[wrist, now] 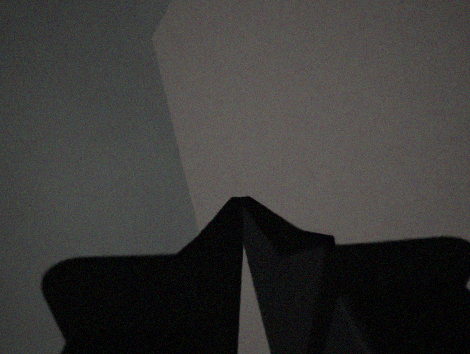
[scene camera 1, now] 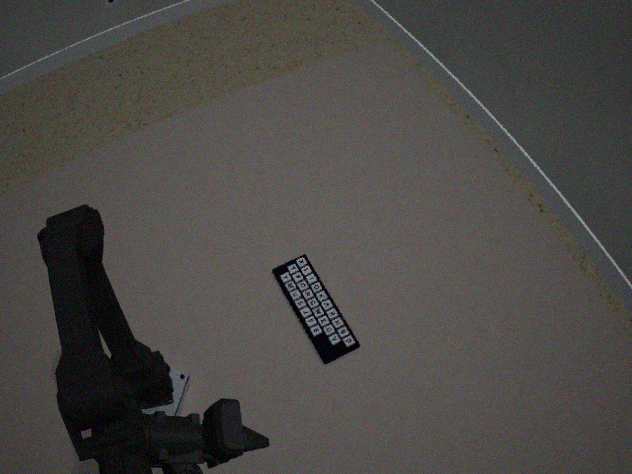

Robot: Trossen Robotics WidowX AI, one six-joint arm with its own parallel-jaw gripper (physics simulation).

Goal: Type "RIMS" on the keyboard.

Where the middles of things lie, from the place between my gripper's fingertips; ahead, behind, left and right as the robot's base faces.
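The black keyboard (scene camera 1: 328, 352) is 13 cm ahead of my hand, 27 cm to the left of it and 23 cm below it.
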